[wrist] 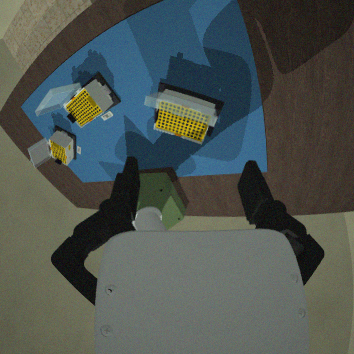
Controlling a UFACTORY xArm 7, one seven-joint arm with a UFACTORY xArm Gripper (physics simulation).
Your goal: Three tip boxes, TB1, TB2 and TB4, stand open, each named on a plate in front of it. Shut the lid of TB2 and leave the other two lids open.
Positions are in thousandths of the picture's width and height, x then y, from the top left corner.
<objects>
clear lid: 160, 275
clear lid: 501, 298
tip box: 182, 391
blue mat: 595, 154
</objects>
